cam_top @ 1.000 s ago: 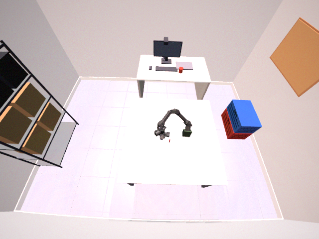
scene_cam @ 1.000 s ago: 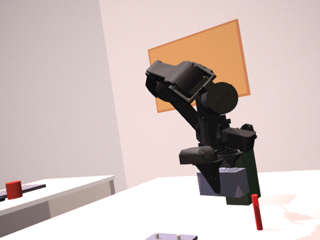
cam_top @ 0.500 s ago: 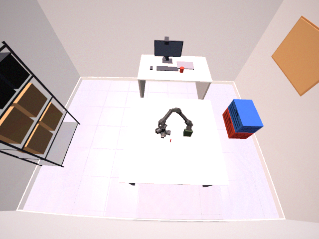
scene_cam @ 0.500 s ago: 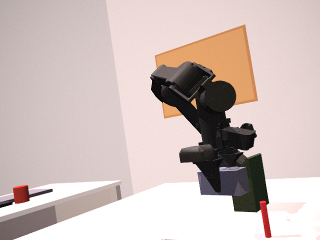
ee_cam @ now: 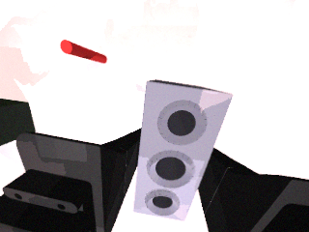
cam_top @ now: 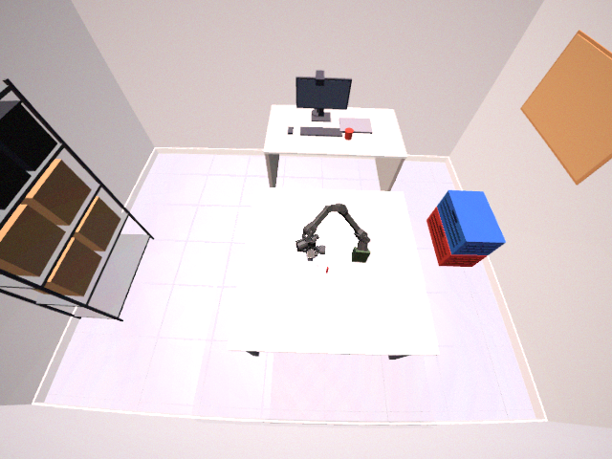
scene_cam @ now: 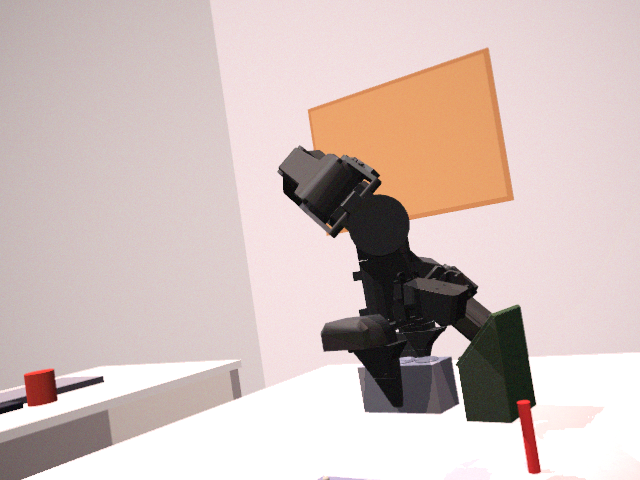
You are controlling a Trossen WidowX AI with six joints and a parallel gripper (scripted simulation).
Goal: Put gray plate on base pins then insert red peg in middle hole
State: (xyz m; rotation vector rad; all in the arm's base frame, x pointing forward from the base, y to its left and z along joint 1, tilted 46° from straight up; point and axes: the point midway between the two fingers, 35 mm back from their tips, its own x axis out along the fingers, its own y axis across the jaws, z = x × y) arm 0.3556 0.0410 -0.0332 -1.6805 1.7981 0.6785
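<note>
The base lies 10 cm to the right of my gripper tip and 10 cm below it. From my gripper tip the other things lie so: gray plate 3 cm above; then red peg 12 cm behind, 8 cm to the left, 7 cm below.
</note>
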